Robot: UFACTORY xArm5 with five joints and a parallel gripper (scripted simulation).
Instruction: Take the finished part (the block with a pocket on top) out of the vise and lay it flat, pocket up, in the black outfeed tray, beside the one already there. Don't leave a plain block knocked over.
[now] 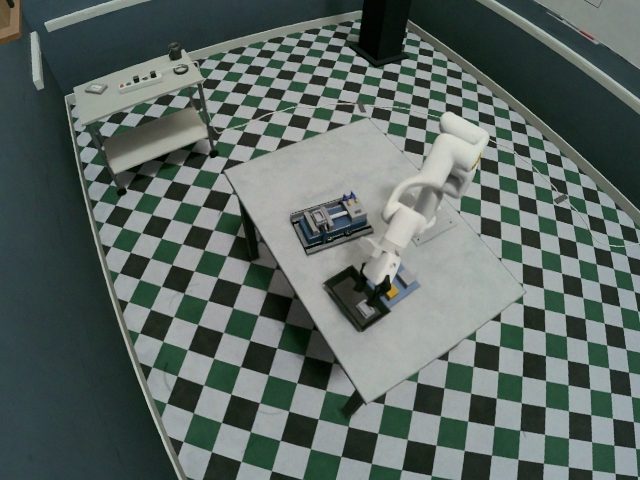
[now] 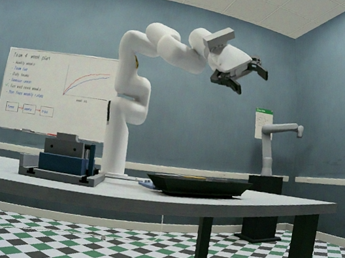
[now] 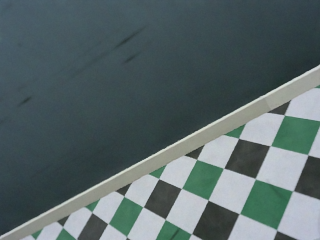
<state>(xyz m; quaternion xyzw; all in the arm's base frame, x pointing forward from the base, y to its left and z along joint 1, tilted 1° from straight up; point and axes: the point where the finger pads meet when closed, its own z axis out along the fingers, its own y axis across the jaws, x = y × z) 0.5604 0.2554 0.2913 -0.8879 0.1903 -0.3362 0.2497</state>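
Now: hand 120 mm past the finished part, 430 mm to the left of it and 200 mm above it.
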